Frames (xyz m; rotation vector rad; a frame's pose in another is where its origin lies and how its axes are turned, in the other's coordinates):
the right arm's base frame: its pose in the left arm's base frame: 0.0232 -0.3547 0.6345 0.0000 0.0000 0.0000
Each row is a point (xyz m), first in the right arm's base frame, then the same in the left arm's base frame.
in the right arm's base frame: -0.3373 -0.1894 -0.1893
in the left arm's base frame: -0.3141 -0.5441 0.4452
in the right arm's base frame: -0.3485 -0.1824 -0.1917
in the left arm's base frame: -0.3253 -0.5371 0.4428
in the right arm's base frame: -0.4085 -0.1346 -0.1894
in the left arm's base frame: -0.3853 -0.4893 0.4451
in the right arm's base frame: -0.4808 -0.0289 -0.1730
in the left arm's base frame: -0.4576 -0.3836 0.4615
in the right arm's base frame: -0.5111 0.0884 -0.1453
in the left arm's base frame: -0.4879 -0.2663 0.4892
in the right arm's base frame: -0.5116 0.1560 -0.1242
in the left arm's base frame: -0.4884 -0.1987 0.5103
